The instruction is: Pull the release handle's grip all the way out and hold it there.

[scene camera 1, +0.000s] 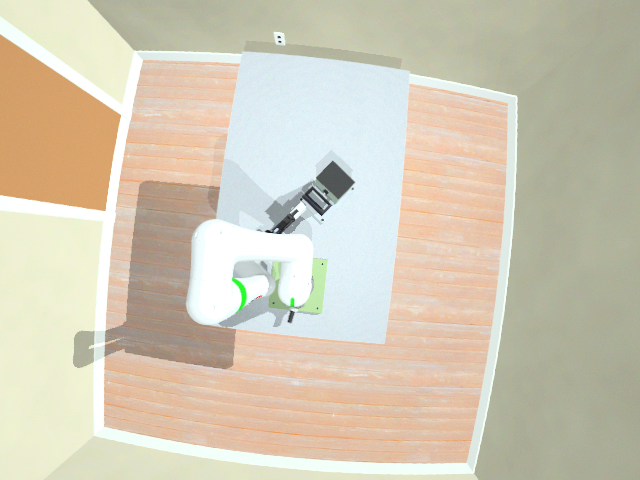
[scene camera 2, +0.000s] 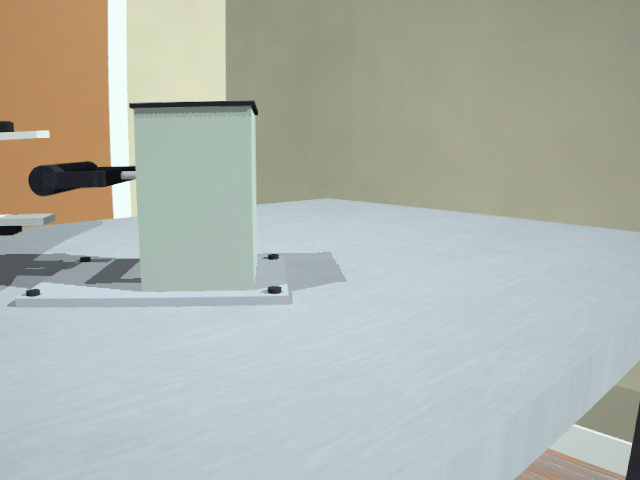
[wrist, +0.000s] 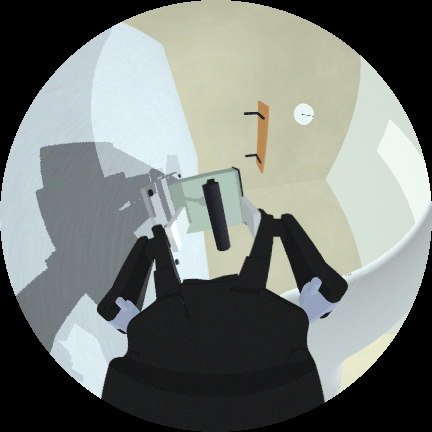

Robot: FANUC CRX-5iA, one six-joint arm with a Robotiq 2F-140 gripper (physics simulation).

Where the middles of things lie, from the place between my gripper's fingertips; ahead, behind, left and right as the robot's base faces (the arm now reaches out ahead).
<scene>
Right now the bolted base plate (scene camera 2: 87,282) is 100 mm ahead of my hand, 80 mm to the right of it and 100 mm below it.
</scene>
